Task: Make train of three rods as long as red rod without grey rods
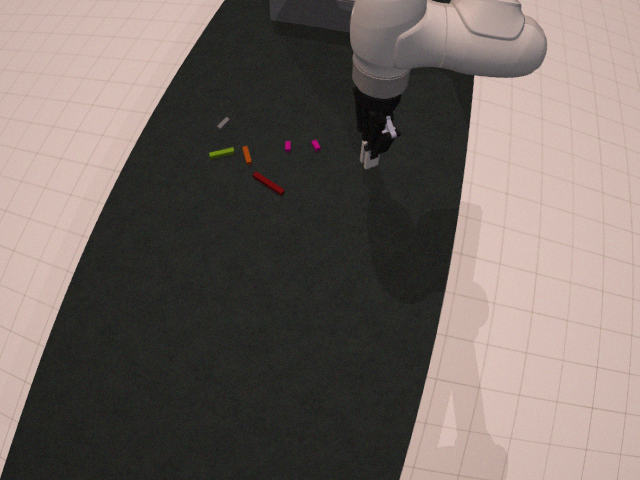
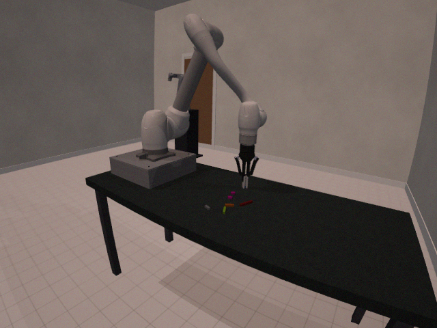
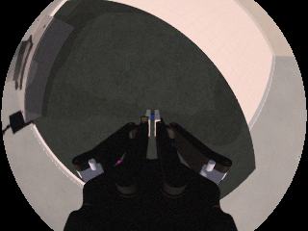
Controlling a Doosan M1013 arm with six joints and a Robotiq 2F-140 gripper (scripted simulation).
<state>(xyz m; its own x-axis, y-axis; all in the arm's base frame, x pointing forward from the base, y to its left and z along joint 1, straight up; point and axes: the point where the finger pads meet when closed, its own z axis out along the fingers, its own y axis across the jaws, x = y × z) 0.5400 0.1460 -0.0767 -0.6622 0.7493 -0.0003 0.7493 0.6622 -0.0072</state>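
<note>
My hand is 30 mm above the blue rod. Round my hand: red rod: 100 mm ahead, 170 mm to the right, 30 mm below; then lime rod: 60 mm ahead, 280 mm to the right, 30 mm below; then orange rod: 50 mm ahead, 230 mm to the right, 30 mm below.
</note>
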